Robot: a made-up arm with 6 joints. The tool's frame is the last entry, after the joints.
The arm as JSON. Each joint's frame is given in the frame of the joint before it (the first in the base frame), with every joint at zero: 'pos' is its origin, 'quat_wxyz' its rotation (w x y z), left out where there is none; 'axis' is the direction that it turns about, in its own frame. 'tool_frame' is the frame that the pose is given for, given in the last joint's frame.
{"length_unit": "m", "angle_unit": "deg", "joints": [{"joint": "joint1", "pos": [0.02, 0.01, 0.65], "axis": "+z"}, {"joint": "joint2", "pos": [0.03, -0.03, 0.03], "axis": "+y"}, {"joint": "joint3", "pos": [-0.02, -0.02, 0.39], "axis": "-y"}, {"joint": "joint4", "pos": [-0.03, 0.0, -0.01], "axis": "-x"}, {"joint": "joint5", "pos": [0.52, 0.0, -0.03], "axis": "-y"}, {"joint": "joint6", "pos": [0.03, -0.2, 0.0], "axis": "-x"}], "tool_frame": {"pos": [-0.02, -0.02, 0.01], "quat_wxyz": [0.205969, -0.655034, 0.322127, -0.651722]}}
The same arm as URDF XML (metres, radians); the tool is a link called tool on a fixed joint. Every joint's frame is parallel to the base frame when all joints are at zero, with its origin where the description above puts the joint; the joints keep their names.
<robot name="arm">
<joint name="tool_joint" type="fixed"><parent link="link6"/><child link="tool"/><origin xyz="-0.0200 -0.0200 0.0100" rpy="-1.6657 -0.8054 -1.6532"/></joint>
<joint name="joint6" type="continuous"><parent link="link5"/><child link="link6"/><origin xyz="0.0300 -0.2000 0.0000" rpy="0.0000 0.0000 0.0000"/><axis xyz="-1 0 0"/></joint>
<joint name="joint5" type="continuous"><parent link="link4"/><child link="link5"/><origin xyz="0.5200 0.0000 -0.0300" rpy="0.0000 0.0000 0.0000"/><axis xyz="0 -1 0"/></joint>
<joint name="joint4" type="continuous"><parent link="link3"/><child link="link4"/><origin xyz="-0.0300 0.0000 -0.0100" rpy="0.0000 0.0000 0.0000"/><axis xyz="-1 0 0"/></joint>
<joint name="joint3" type="continuous"><parent link="link2"/><child link="link3"/><origin xyz="-0.0200 -0.0200 0.3900" rpy="0.0000 0.0000 0.0000"/><axis xyz="0 -1 0"/></joint>
<joint name="joint2" type="continuous"><parent link="link1"/><child link="link2"/><origin xyz="0.0300 -0.0300 0.0300" rpy="0.0000 0.0000 0.0000"/><axis xyz="0 1 0"/></joint>
<joint name="joint1" type="continuous"><parent link="base_link"/><child link="link1"/><origin xyz="0.0200 0.0100 0.6500" rpy="0.0000 0.0000 0.0000"/><axis xyz="0 0 1"/></joint>
<link name="base_link"/>
<link name="link1"/>
<link name="link2"/>
<link name="link3"/>
<link name="link4"/>
<link name="link5"/>
<link name="link6"/>
<link name="tool"/>
</robot>

